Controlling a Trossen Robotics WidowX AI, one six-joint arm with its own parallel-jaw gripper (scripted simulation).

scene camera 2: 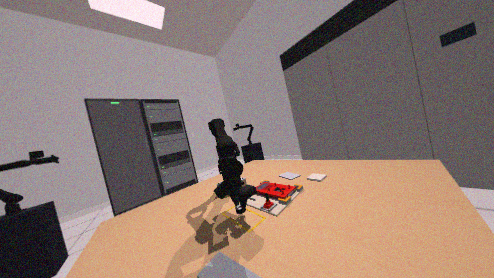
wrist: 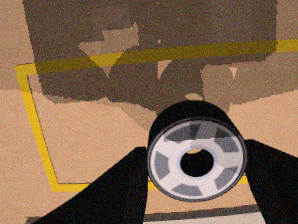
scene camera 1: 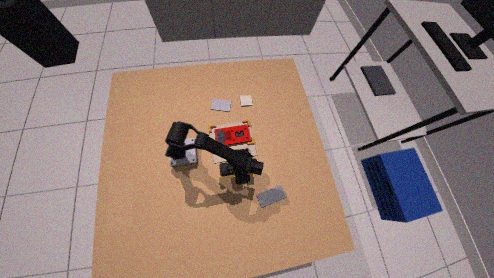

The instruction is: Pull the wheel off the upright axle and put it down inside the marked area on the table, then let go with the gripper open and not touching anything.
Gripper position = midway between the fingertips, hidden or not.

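There is a wheel (wrist: 190, 124) here, and my gripper (scene camera 2: 240, 208) carries the wheel.
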